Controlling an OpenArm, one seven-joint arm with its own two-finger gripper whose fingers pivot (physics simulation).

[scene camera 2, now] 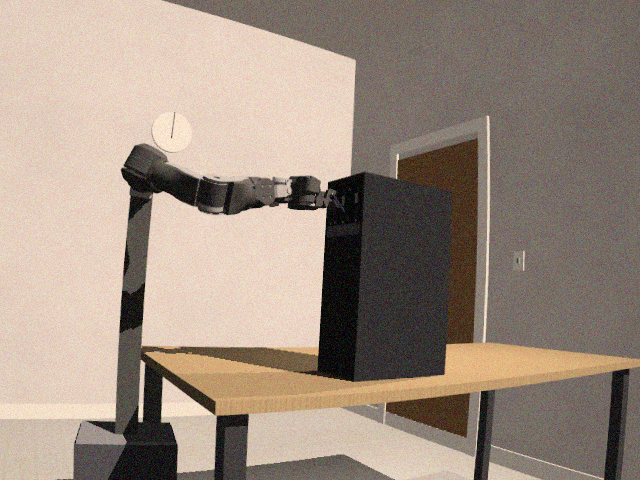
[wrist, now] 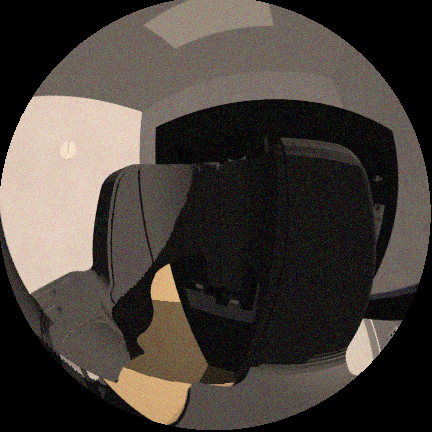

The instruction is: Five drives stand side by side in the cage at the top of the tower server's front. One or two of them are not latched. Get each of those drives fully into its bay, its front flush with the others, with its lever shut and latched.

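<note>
The black tower server (scene camera 2: 403, 279) (wrist: 210, 131) stands upright on the table. Its drive cage (scene camera 2: 349, 202) is at the top of the front, above a grey strip (scene camera 2: 343, 230) (wrist: 220, 306). The drives are dark, and I cannot count them or tell which are latched. A thin slanted piece (scene camera 2: 338, 203), apparently a lever, sticks out from the cage front beside the fingertips. My gripper (scene camera 2: 329, 198) is shut, with its tips at the cage front; contact is unclear. In the wrist view large dark gripper parts hide most of the cage.
The wooden table (scene camera 2: 258, 384) (wrist: 150, 392) extends in front of and behind the server. The robot's post (scene camera 2: 135, 258) stands at the table's left end. A brown door (scene camera 2: 462, 289), a light switch (scene camera 2: 519, 260) and a wall clock (scene camera 2: 172, 132) (wrist: 68, 150) are in the background.
</note>
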